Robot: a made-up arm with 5 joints.
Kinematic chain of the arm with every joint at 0, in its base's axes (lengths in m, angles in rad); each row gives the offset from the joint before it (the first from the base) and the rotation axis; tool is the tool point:
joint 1: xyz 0 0 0.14 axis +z
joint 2: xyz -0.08 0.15 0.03 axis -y
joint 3: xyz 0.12 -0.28 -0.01 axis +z
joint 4: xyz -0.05 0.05 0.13 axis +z
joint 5: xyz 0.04 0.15 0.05 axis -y
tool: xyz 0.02 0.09 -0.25
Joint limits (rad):
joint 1: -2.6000..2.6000
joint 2: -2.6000..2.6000
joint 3: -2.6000..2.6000
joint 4: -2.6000..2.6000
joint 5: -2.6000..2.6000
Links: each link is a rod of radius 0.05 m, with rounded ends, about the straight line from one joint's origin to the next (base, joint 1, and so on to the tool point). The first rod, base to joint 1, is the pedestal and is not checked.
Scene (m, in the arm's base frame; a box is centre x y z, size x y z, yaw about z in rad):
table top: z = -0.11
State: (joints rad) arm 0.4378 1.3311 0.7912 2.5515 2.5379
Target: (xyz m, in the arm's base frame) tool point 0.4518 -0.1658 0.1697
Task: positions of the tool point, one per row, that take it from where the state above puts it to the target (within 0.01 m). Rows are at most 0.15 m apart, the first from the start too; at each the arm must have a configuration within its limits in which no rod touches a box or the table.
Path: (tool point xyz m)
1: -0.1434 -0.5928 0.1549
2: -0.0137 -0.5952 0.1212
3: 0.1197 -0.5635 0.1007
4: 0.2438 -0.4977 0.0953
5: 0.3464 -0.4028 0.1057
6: 0.4176 -0.2880 0.1311
7: 0.4518 -0.1658 0.1697

